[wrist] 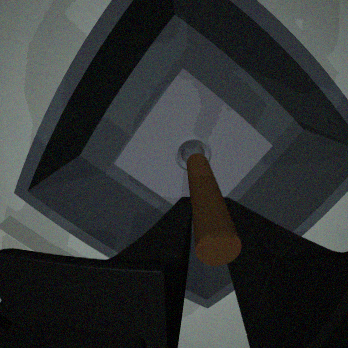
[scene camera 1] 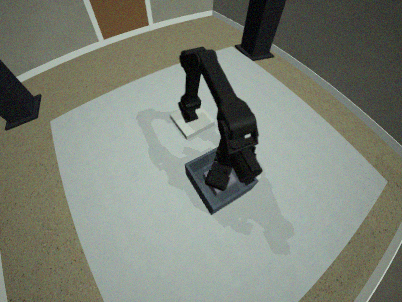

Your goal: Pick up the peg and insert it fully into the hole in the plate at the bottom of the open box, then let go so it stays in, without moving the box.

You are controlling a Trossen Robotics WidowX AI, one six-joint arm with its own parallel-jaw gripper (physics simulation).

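Frame: origin at the arm's base, x right, y ahead, z up, level; centimetres.
Seen in the pictures: gripper, fingertip midpoint: point(wrist: 203, 205) point(scene camera 1: 221, 169); arm's base at its link origin: point(scene camera 1: 189, 116).
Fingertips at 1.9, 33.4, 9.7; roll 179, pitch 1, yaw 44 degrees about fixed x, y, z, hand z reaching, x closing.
Observation:
Offsets run from my fingertips to a thing's top centre, as dx, dy, dz. Level surfaces: height alone.
The brown round peg @[-0.5, +0.5, +3.8] point(wrist: 212, 215) is held in my gripper point(scene camera 1: 218, 179) point(wrist: 203, 205), which is shut on it above the box. The near end of the peg faces the wrist camera. Its far end overlaps the lower right part of the hole point(wrist: 188, 148) in the wrist view; whether it touches or enters the hole is unclear. The pale square plate @[-0.5, +0.2, -6.6] point(scene camera 1: 232, 180) point(wrist: 160, 125) lies at the bottom of the open dark blue-grey box @[-0.5, +0.2, -2.9] point(scene camera 1: 200, 191) point(wrist: 72, 200). In the scene view the gripper hides the peg and the hole.
The arm's base stands on a white slab point(scene camera 1: 189, 133) behind the box. The box walls rise around the plate on all sides. Dark pillars point(scene camera 1: 260, 30) point(scene camera 1: 17, 97) stand beyond the pale floor mat @[dz -12.7] point(scene camera 1: 125, 210).

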